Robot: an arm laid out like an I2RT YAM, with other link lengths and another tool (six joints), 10 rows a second.
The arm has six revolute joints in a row. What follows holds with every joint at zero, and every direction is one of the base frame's. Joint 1 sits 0.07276 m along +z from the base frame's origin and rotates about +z. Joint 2 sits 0.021 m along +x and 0.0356 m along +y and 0.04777 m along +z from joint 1 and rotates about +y. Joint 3 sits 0.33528 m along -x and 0.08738 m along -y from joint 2 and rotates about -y. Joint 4 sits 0.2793 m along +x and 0.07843 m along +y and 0.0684 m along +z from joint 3 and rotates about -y. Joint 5 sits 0.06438 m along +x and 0.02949 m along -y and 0.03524 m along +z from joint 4 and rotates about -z. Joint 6 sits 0.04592 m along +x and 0.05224 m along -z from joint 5 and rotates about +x. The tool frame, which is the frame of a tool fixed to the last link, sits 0.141 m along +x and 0.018 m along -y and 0.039 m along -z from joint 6; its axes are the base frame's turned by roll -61.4, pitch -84.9 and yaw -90 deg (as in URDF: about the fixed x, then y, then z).
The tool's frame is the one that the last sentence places.
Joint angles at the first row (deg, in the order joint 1, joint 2, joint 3, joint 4, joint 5, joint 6):
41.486 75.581 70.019 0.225 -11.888 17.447
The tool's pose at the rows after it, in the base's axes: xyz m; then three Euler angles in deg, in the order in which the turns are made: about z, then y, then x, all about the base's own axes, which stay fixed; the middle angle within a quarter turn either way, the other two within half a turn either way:
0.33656 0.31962 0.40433 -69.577 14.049 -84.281
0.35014 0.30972 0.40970 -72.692 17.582 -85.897
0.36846 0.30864 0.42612 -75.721 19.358 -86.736
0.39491 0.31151 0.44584 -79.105 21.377 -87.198
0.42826 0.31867 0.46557 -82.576 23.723 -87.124
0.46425 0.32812 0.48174 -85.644 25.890 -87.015
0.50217 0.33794 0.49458 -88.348 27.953 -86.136
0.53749 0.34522 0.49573 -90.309 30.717 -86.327
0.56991 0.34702 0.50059 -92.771 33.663 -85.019
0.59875 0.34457 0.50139 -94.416 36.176 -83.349
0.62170 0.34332 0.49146 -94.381 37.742 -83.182
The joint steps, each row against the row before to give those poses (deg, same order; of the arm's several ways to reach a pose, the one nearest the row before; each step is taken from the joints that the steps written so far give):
0.047 -0.342 -0.124 -0.220 4.078 -1.398
-0.134 0.547 1.358 -0.766 3.964 -3.287
-0.672 2.399 4.343 -1.212 1.552 -3.047
-0.904 3.965 5.992 -0.836 1.500 -3.134
-0.870 5.395 7.298 -0.310 1.762 -2.854
-0.879 6.201 8.191 -0.558 1.475 -2.559
-1.016 6.689 8.739 -0.361 1.173 -1.678
-0.648 6.368 7.705 -0.648 2.167 -1.906
-0.867 5.794 7.672 -0.234 2.171 -1.211
-1.168 5.101 6.778 -0.348 1.462 -0.139
-0.998 4.154 4.753 -0.708 0.575 0.228

